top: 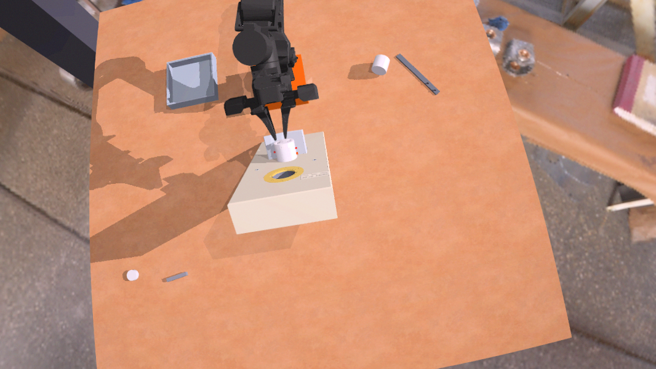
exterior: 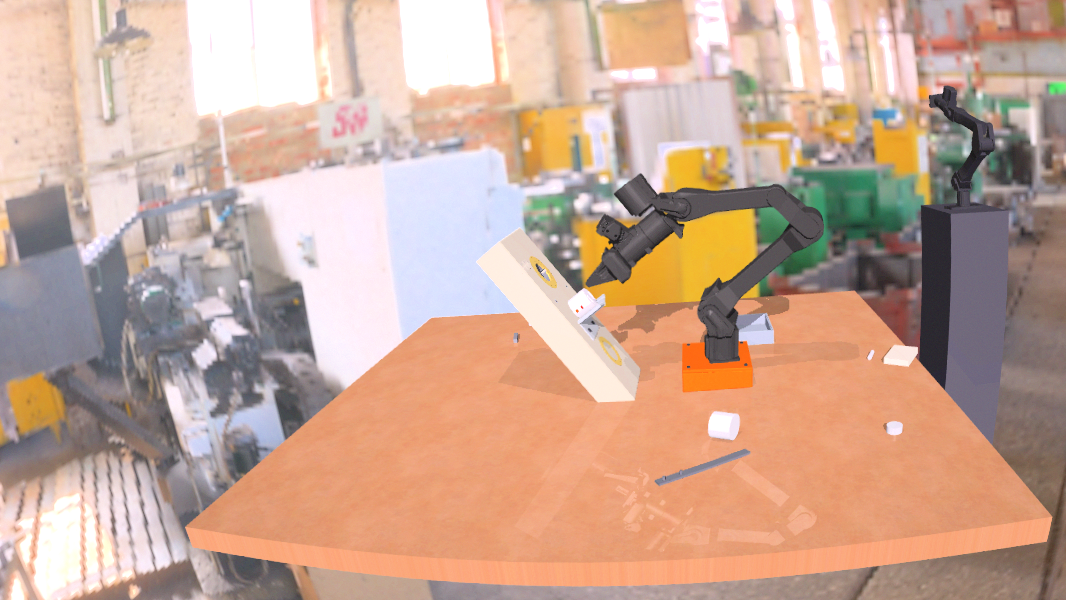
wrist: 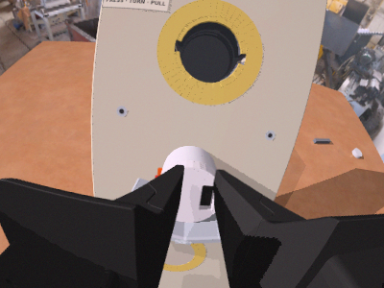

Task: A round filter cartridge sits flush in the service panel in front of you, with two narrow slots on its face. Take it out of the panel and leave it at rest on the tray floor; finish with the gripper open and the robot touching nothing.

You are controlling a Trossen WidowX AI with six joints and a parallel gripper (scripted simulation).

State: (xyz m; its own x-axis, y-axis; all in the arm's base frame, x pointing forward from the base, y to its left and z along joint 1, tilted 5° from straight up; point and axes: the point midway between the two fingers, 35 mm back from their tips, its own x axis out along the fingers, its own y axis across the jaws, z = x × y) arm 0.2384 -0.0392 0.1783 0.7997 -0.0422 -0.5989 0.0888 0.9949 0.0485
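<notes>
The white round filter cartridge lies 10 mm ahead of my gripper tip and 40 mm below it. From my gripper tip the other things lie so: cream service panel: 50 mm ahead, 50 mm below; then white bracket: 70 mm below; then grey tray: 350 mm behind, 250 mm to the right, 200 mm below.
</notes>
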